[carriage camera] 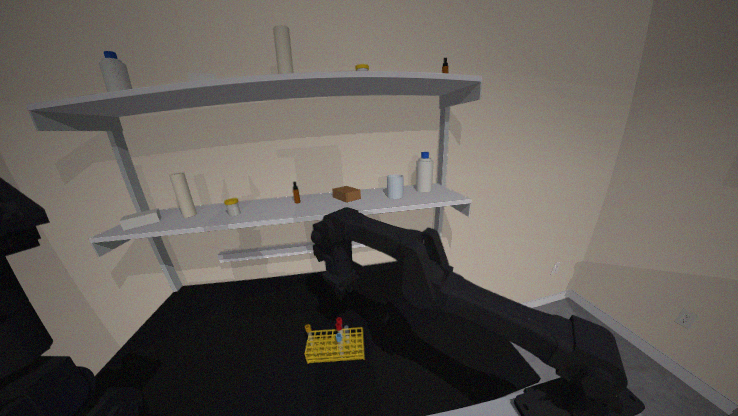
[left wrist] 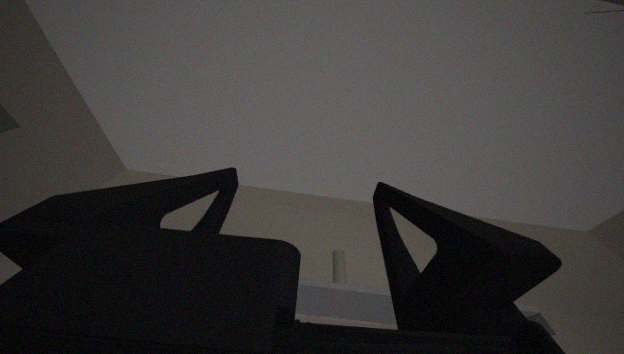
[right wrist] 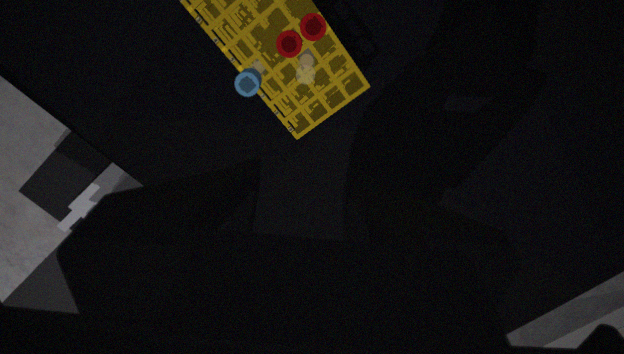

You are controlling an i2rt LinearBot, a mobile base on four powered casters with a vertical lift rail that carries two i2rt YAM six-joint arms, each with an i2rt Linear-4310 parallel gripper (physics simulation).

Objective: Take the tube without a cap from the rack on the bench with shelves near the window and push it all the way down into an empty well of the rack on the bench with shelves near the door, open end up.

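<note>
A yellow rack (carriage camera: 334,360) (right wrist: 334,113) stands on the black bench. The tube without a cap (carriage camera: 346,328) (right wrist: 306,64) stands in it, clear and upright, beside two red-capped tubes in the right wrist view. My right gripper (carriage camera: 343,295) (right wrist: 303,176) is above the rack's far side in the carriage view, partly open, with bare bench showing between its dark fingers; it is apart from the tube. My left gripper (left wrist: 306,183) is wide open and empty, raised and facing the ceiling and upper wall. How deep the tube sits is hidden.
Red (carriage camera: 339,324) (right wrist: 289,44), light blue (carriage camera: 339,337) (right wrist: 247,83) and orange (carriage camera: 308,328) caps rise from the rack. Two wall shelves (carriage camera: 258,221) (left wrist: 345,299) with bottles, jars and boxes stand behind the bench. The right arm (carriage camera: 439,281) reaches across the bench's right side.
</note>
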